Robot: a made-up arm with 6 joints. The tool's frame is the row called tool. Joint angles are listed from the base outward. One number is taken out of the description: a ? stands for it. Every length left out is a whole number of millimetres.
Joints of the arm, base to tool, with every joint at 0 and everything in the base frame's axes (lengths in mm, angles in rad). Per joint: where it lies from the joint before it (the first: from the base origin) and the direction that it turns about. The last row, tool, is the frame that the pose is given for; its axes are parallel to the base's.
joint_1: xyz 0 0 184 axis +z
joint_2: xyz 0 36 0 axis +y
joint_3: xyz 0 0 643 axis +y
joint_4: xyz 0 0 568 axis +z
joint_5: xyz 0 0 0 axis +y
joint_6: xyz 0 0 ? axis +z
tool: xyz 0 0 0
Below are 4 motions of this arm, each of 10 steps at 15 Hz.
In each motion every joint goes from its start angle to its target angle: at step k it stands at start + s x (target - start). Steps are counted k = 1, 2, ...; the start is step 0. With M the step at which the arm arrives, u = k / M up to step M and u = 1 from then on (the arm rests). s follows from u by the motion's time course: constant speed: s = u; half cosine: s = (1 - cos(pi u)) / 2; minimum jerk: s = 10 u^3 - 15 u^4 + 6 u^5.
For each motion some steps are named. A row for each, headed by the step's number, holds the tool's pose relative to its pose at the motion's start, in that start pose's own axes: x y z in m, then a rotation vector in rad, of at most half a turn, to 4 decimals.
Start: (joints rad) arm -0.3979 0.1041 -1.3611 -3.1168 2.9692 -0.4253
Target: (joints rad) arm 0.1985 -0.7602 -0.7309 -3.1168 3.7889 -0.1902
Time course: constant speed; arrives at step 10
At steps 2, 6, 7, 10:
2: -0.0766 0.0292 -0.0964 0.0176 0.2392 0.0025
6: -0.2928 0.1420 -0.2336 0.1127 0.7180 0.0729
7: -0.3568 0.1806 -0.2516 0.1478 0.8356 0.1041
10: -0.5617 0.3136 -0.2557 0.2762 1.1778 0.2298

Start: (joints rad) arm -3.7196 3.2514 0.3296 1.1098 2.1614 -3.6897
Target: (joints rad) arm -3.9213 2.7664 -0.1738 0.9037 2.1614 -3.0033
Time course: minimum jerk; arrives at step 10
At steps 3, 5, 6, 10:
3: 0.0225 -0.1268 -0.0333 -0.1049 0.0161 -0.0100
5: 0.0119 -0.3968 -0.0901 -0.3094 0.1183 -0.0246
6: -0.0262 -0.5412 -0.1130 -0.4051 0.2106 -0.0300
10: -0.1436 -0.7756 -0.1368 -0.5303 0.4249 -0.0371

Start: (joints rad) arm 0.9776 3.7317 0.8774 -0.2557 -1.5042 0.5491
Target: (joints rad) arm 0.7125 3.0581 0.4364 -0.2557 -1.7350 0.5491
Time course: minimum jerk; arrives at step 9
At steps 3, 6, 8, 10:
3: -0.1152 0.0657 0.1798 -0.1399 -0.2526 -0.0060
6: -0.5997 0.2692 0.4911 -0.4665 -0.9781 -0.0462
8: -0.8001 0.3300 0.5196 -0.5569 -1.2330 -0.0750
10: -0.8120 0.3333 0.5199 -0.5618 -1.2479 -0.0770

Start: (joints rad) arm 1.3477 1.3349 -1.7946 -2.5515 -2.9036 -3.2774
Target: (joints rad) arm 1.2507 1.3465 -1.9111 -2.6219 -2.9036 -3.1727
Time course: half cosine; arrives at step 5
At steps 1, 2, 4, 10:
1: 0.0060 -0.0001 -0.0007 0.0130 -0.0044 0.0225
2: 0.0218 -0.0001 -0.0024 0.0468 -0.0166 0.0810
4: 0.0566 0.0019 -0.0054 0.1219 -0.0474 0.2106
10: 0.0625 0.0025 -0.0058 0.1346 -0.0531 0.2325

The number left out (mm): 97
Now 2 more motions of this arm.
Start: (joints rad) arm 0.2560 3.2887 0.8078 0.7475 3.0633 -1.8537
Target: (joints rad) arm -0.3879 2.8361 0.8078 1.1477 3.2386 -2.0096
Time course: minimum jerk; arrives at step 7
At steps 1, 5, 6, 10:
1: -0.0125 -0.0002 0.0052 -0.0086 0.0128 -0.0228
5: -0.3131 0.1626 0.2507 -0.3906 0.4367 -0.8676
6: -0.3267 0.2080 0.2863 -0.4559 0.4948 -0.9935
10: -0.3283 0.2171 0.2928 -0.4686 0.5059 -1.0177

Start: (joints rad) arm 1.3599 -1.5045 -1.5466 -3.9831 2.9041 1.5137
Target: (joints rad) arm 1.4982 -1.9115 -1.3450 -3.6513 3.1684 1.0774
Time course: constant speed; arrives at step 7
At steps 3, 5, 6, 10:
3: 0.0644 0.0250 -0.1048 0.1801 -0.0207 -0.2795
5: 0.1118 0.0516 -0.1696 0.3094 -0.0135 -0.4600
6: 0.1364 0.0680 -0.2001 0.3762 -0.0028 -0.5482
10: 0.1614 0.0864 -0.2293 0.4442 0.0127 -0.6349

